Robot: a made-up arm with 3 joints.
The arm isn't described. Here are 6 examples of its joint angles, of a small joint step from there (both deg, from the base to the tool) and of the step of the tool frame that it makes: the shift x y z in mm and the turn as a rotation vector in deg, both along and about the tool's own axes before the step.
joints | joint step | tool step
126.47 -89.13 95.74 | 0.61 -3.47 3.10 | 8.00 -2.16 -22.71 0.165 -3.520 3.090
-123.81 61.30 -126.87 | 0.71 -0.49 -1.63 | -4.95 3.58 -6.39 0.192 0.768 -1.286
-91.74 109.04 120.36 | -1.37 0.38 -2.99 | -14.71 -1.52 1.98 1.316 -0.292 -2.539
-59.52 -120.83 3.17 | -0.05 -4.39 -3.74 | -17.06 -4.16 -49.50 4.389 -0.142 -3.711
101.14 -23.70 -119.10 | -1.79 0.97 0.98 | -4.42 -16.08 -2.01 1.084 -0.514 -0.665
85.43 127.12 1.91 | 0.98 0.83 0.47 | -5.04 4.48 5.55 -0.858 -0.746 -0.127
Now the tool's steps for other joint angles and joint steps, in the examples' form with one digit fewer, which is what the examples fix.
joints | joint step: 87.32 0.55 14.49 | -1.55 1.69 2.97
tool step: -2.0 12.3 18.8 -1.61 0.50 1.42
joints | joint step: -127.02 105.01 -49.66 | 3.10 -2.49 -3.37
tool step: -22.5 -2.6 -47.5 3.91 0.06 -4.11
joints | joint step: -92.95 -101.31 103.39 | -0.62 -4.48 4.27
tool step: 12.2 0.9 -26.0 -1.78 -4.16 4.41
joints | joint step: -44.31 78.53 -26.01 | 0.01 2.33 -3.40
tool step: -17.5 6.7 23.9 -2.06 -1.09 -3.40
